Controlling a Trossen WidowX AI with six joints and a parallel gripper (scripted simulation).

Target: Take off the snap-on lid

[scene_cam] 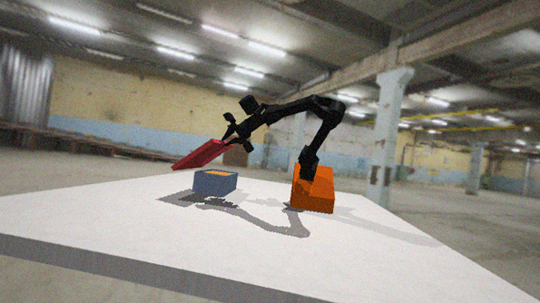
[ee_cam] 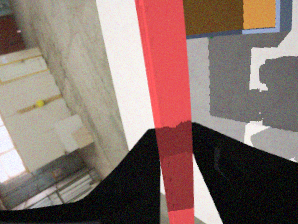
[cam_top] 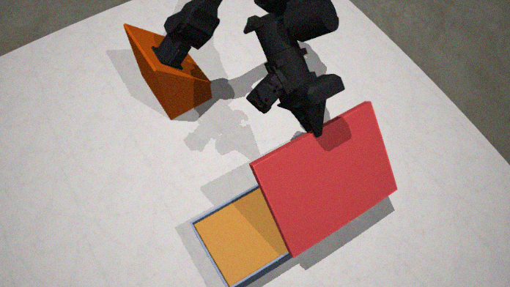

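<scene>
Right now my gripper tip is 7 cm short of the red lid and 5 cm above it. Also, from my gripper tip: storage box: 18 cm below, 15 cm to the right, 5 cm ahead.
</scene>
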